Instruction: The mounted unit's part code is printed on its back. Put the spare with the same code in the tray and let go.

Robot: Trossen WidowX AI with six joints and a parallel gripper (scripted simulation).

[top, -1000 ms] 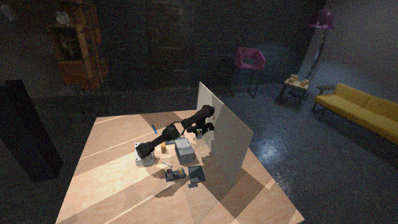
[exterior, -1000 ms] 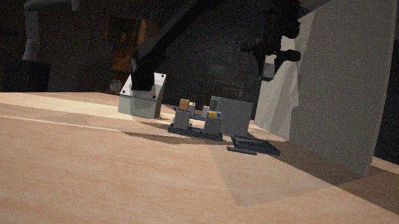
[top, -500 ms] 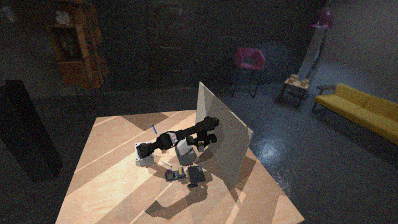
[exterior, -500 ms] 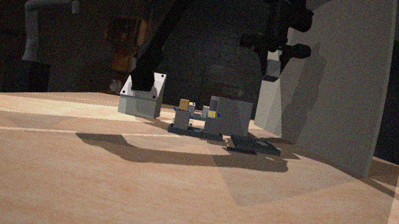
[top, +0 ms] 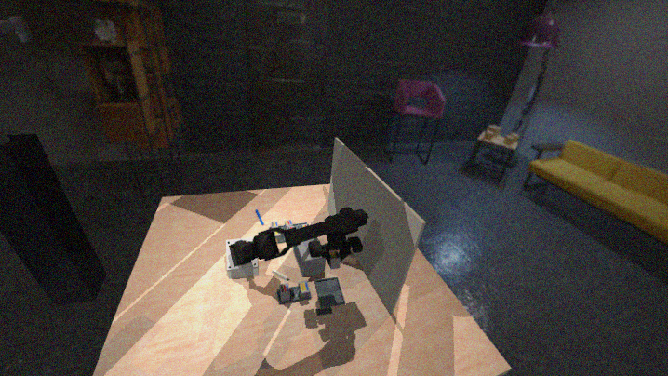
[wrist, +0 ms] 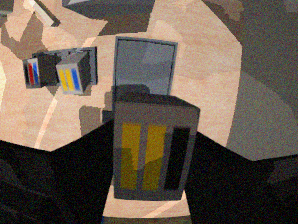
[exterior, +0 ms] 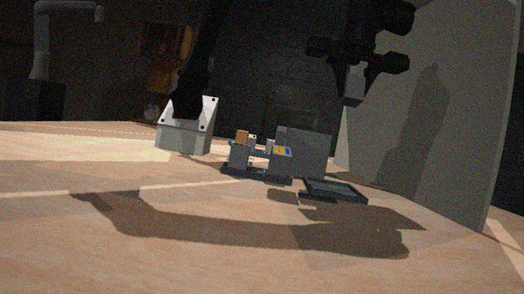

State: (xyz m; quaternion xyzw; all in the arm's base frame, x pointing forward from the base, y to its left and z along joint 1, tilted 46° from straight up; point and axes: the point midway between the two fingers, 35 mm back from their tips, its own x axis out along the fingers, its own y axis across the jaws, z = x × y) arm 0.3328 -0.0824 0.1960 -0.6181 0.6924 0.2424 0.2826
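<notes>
Now: the flat dark tray 17 cm below my gripper tip. Also, from my gripper tip: grey spare (3 cm above); then rack (16 cm below, 14 cm behind, 2 cm to the left); then dark slab (17 cm below, 8 cm to the right, 5 cm behind).
</notes>
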